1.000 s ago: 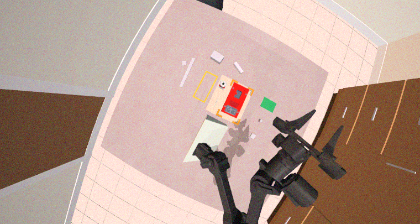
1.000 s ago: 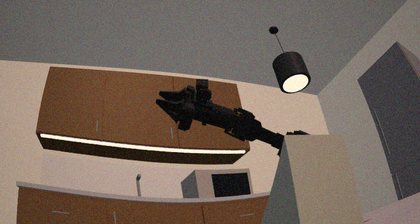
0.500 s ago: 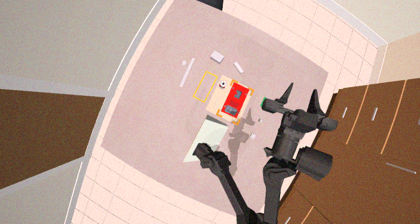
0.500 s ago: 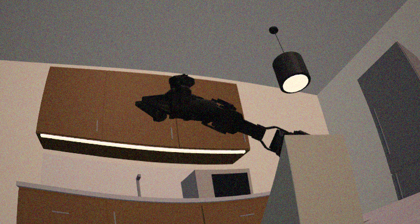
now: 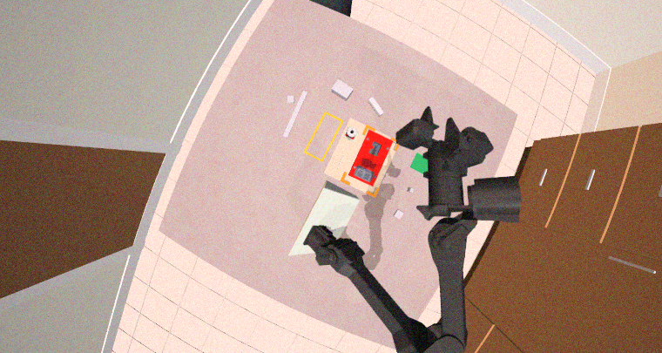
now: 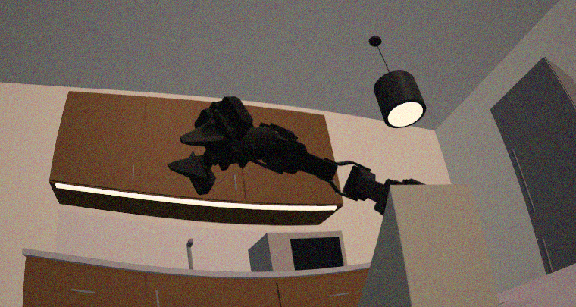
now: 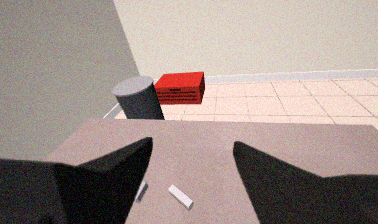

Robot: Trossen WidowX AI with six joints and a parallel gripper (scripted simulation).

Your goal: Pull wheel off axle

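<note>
Now: the grey wheel 60 mm behind my gripper tip, 140 mm to the left of it and 320 mm below it. The rest, counted from my gripper tip: green patch 20 mm behind, 190 mm to the right, 360 mm below; grey box 90 mm ahead, 260 mm to the left, 340 mm below; thin bar 80 mm behind, 390 mm to the left, 360 mm below.
</note>
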